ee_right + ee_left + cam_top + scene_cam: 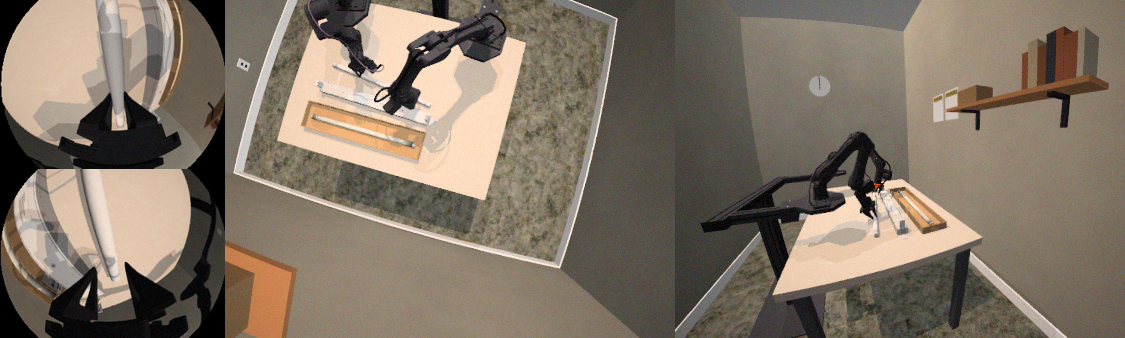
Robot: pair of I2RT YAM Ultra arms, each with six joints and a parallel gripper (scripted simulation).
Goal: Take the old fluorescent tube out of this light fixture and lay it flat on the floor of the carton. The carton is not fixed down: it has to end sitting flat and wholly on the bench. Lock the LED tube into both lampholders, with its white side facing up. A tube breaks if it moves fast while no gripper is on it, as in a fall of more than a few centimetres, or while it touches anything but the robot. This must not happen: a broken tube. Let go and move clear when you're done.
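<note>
Now: right hand 20 mm short of the LED tube, 120 mm to the right of it and 10 mm above it. Round my right hand: carton 280 mm ahead, 100 mm to the left; then light fixture 130 mm ahead, 110 mm to the left, 30 mm above; then old fluorescent tube 290 mm ahead, 100 mm to the left.
</note>
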